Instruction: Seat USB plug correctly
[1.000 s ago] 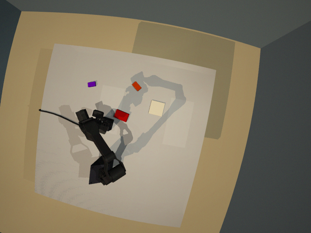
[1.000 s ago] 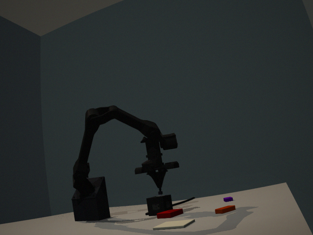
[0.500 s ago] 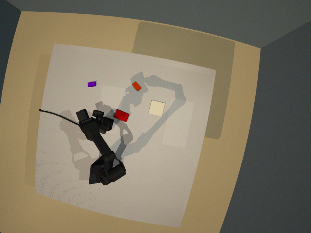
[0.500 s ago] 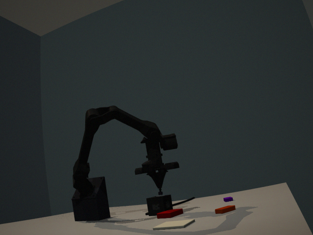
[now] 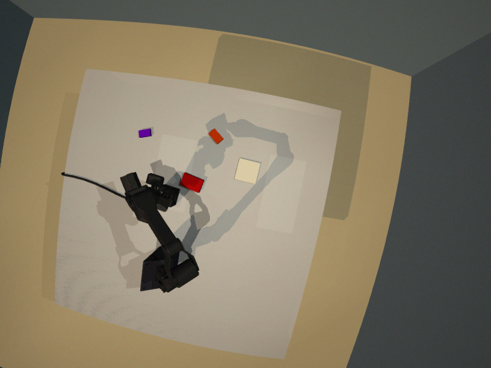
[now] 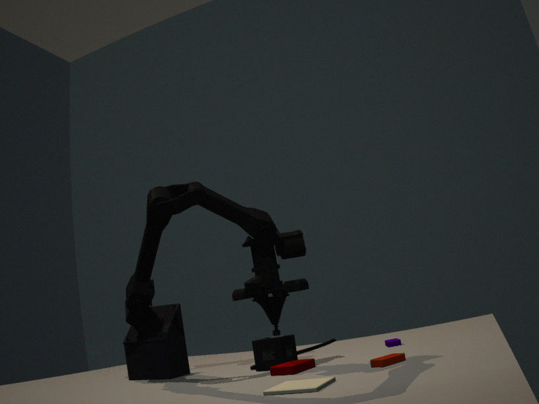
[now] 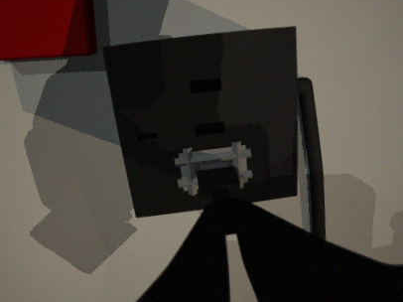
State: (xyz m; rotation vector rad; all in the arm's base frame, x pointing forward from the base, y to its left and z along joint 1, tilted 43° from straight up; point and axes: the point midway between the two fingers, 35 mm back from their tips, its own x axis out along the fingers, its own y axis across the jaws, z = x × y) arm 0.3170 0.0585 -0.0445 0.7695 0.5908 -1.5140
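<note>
The USB plug lies 2 cm below my gripper tip. From my gripper tip the other things lie so: metal-framed socket 4 cm below; then red block 11 cm to the right, 10 cm below, 7 cm ahead; then purple block 26 cm ahead, 15 cm to the left, 10 cm below.
</note>
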